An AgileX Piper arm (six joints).
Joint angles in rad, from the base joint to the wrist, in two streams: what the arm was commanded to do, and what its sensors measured. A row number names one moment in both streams.
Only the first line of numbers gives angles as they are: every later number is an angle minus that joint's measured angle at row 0.
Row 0, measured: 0.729 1.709 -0.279 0.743 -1.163 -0.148
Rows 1 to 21, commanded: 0.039 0.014 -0.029 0.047 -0.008 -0.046; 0.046 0.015 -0.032 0.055 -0.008 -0.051; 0.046 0.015 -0.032 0.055 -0.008 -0.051; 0.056 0.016 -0.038 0.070 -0.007 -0.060; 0.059 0.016 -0.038 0.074 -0.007 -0.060; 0.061 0.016 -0.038 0.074 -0.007 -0.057; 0.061 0.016 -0.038 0.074 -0.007 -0.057; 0.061 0.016 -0.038 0.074 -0.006 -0.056; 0.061 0.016 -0.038 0.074 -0.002 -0.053; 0.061 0.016 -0.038 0.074 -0.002 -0.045; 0.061 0.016 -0.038 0.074 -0.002 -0.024; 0.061 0.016 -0.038 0.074 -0.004 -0.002; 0.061 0.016 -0.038 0.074 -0.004 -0.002; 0.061 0.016 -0.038 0.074 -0.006 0.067; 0.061 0.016 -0.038 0.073 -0.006 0.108; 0.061 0.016 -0.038 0.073 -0.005 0.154; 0.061 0.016 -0.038 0.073 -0.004 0.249; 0.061 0.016 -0.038 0.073 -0.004 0.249; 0.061 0.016 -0.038 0.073 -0.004 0.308; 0.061 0.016 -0.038 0.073 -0.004 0.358; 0.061 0.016 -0.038 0.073 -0.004 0.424
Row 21, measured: 0.061 0.018 -0.031 0.074 0.002 0.263
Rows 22 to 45, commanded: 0.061 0.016 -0.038 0.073 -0.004 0.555; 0.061 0.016 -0.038 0.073 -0.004 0.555; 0.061 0.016 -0.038 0.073 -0.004 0.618; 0.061 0.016 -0.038 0.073 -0.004 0.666; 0.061 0.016 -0.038 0.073 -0.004 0.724; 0.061 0.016 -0.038 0.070 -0.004 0.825; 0.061 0.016 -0.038 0.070 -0.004 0.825; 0.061 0.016 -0.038 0.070 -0.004 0.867; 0.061 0.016 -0.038 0.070 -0.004 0.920; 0.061 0.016 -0.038 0.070 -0.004 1.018; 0.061 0.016 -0.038 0.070 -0.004 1.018; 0.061 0.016 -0.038 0.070 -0.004 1.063; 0.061 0.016 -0.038 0.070 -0.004 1.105; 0.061 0.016 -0.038 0.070 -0.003 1.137; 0.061 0.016 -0.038 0.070 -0.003 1.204; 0.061 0.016 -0.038 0.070 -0.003 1.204; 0.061 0.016 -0.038 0.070 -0.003 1.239; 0.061 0.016 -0.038 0.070 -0.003 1.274; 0.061 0.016 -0.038 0.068 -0.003 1.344; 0.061 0.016 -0.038 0.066 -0.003 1.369; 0.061 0.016 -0.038 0.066 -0.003 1.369; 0.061 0.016 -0.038 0.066 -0.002 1.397; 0.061 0.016 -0.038 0.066 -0.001 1.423; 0.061 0.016 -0.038 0.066 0.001 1.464
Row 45, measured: 0.061 0.018 -0.031 0.074 0.003 1.394
